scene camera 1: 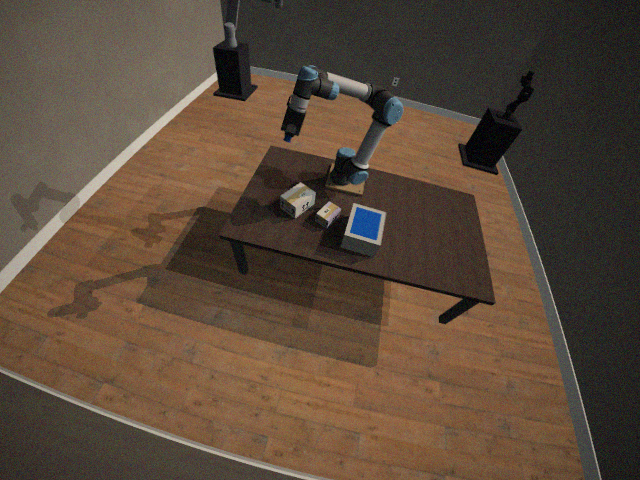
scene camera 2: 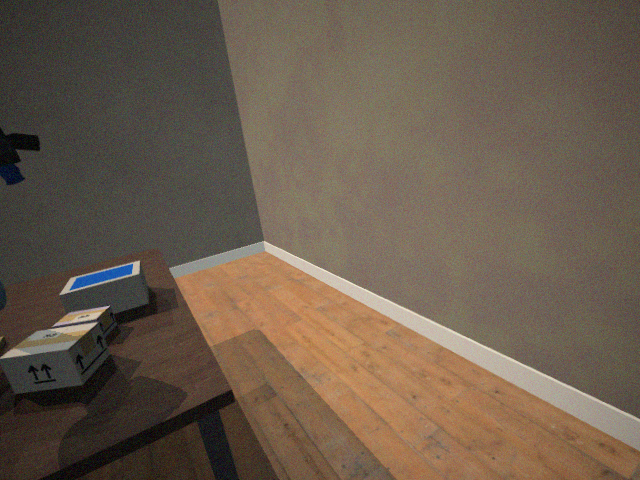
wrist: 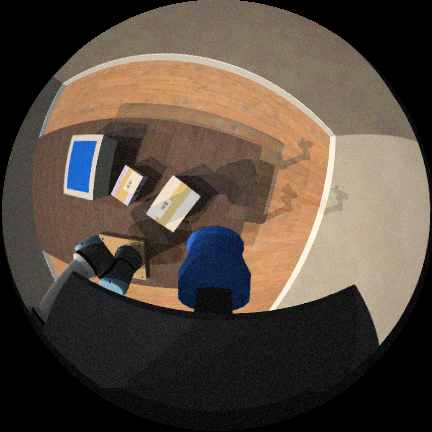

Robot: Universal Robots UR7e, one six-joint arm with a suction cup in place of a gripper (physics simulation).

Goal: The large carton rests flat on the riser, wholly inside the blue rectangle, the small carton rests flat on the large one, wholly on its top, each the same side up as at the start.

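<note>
My suction cup [wrist: 214, 258] carries nothing. On the table rests a large carton [scene camera 2: 62, 357], which I also see as the large carton [scene camera 1: 297, 200] and, in the wrist view, as the large carton [wrist: 176, 198]. A small carton [scene camera 2: 104, 315] rests on the table too, and the wrist view also shows me the small carton [wrist: 130, 180].
</note>
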